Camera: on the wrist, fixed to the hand. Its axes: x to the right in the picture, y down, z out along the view.
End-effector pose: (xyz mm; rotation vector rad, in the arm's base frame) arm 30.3 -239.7 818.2 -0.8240 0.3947 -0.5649
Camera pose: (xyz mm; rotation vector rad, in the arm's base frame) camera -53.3 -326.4 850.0 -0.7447 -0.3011 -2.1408
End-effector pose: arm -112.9 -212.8 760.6 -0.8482 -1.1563 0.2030
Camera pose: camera -82.0 -324.9 805.3 0.4251 -1.3050 -1.0300
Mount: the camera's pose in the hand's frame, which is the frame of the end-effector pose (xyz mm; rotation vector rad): -16.3 -98.4 -74.6 0.2257 0.1656 -1.6241
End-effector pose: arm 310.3 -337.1 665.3 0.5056 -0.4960 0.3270
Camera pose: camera 365.0 -381.7 562.6 0.9301 0.2158 -1.1381
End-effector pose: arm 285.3 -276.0 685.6 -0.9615 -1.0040 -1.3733
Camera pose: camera 187.8 -341.0 643.4 0.4010 -1.8531 -2.4263
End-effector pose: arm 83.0 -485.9 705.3 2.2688 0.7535 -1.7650
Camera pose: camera 96.5 -374.2 758.7 -0.9483 -1.6417 1.0625
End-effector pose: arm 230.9 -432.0 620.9 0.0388 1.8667 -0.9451
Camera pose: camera 141.3 -448.1 705.9 1.4703 -1.6755 2.2104
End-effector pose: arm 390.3 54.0 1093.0 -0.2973 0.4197 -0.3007
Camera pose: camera 321.5 -46.6 1067.3 -0.3373 0.2141 -1.9563
